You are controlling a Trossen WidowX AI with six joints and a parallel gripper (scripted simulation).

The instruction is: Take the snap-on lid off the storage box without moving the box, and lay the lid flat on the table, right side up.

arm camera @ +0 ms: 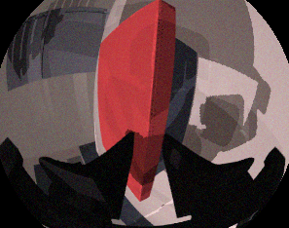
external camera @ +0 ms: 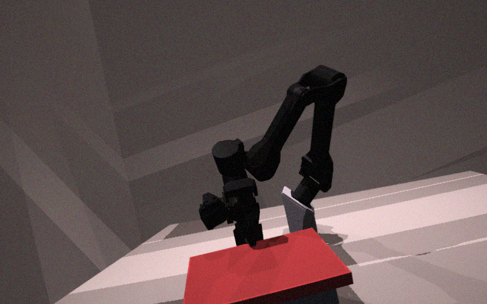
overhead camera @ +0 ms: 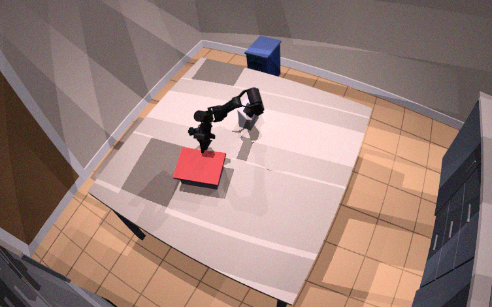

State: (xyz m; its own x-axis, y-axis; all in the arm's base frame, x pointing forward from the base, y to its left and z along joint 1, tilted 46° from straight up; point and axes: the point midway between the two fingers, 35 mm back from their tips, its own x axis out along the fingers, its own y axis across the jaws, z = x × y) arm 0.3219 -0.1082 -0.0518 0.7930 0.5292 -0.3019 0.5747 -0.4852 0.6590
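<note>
The red lid is 7 cm ahead of my gripper tip and 1 cm to the left of it. The rest, counted from my gripper tip: storage box: 7 cm ahead, 1 cm to the left, 5 cm below.
</note>
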